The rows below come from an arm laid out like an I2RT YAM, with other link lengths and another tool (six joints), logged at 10 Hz.
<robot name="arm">
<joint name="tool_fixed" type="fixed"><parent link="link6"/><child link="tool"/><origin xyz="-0.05 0.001 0.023" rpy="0 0.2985 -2.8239"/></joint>
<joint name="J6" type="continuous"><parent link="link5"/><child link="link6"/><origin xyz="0 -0.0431 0.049" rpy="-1.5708 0 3.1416"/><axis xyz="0 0 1"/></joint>
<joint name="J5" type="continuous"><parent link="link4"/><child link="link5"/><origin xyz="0.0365 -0.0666 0.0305" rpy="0 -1.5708 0"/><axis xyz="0 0 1"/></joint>
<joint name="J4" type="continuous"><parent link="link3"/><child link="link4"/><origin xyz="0.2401 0.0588 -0.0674" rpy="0 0 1.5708"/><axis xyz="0 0 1"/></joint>
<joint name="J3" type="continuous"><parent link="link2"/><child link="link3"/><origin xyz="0.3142 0 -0.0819" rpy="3.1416 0 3.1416"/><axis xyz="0 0 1"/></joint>
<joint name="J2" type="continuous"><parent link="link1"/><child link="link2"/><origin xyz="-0.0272 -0.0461 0.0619" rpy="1.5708 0 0"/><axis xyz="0 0 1"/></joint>
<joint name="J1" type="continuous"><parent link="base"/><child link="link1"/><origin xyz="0 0 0.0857" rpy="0 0 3.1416"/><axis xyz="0 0 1"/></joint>
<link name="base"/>
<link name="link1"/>
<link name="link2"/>
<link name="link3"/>
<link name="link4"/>
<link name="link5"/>
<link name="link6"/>
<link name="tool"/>
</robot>
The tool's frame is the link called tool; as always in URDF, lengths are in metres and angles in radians. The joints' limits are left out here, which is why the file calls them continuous.
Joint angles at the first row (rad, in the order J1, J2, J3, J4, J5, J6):
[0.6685, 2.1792, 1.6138, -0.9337, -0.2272, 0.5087]
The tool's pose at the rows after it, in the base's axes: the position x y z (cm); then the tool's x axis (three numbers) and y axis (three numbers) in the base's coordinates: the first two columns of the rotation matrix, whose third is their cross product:
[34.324 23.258 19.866 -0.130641 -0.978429 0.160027 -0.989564 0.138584 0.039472]
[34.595 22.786 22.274 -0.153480 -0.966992 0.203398 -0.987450 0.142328 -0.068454]
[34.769 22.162 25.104 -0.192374 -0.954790 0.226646 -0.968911 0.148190 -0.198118]
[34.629 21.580 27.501 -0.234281 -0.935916 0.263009 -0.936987 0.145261 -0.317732]
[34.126 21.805 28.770 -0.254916 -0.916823 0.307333 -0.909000 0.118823 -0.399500]
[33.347 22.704 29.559 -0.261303 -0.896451 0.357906 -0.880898 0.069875 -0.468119]
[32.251 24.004 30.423 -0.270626 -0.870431 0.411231 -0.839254 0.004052 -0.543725]
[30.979 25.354 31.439 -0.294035 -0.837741 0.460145 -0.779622 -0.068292 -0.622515]
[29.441 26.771 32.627 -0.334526 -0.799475 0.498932 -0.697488 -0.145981 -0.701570]
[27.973 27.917 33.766 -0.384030 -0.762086 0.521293 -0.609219 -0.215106 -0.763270]
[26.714 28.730 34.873 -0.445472 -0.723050 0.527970 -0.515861 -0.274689 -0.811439]
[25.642 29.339 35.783 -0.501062 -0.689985 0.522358 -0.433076 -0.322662 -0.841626]
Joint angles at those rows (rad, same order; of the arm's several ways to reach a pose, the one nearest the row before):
[0.6792, 2.1601, 1.6318, -0.9684, -0.1226, 0.5079]
[0.6846, 2.1220, 1.6532, -0.9871, -0.0128, 0.5076]
[0.6884, 2.0697, 1.6657, -0.9844, 0.1040, 0.5064]
[0.6975, 2.0273, 1.6707, -0.9836, 0.2295, 0.5041]
[0.7235, 2.0106, 1.6710, -0.9855, 0.3355, 0.5030]
[0.7650, 2.0075, 1.6710, -0.9882, 0.4400, 0.5007]
[0.8192, 2.0071, 1.6710, -0.9893, 0.5632, 0.4984]
[0.8757, 2.0071, 1.6710, -0.9894, 0.7025, 0.4965]
[0.9352, 2.0071, 1.6710, -0.9886, 0.8597, 0.4965]
[0.9844, 2.0071, 1.6710, -0.9890, 1.0073, 0.4965]
[1.0203, 2.0071, 1.6710, -0.9882, 1.1515, 0.4961]
[1.0466, 2.0072, 1.6711, -0.9878, 1.2728, 0.4961]

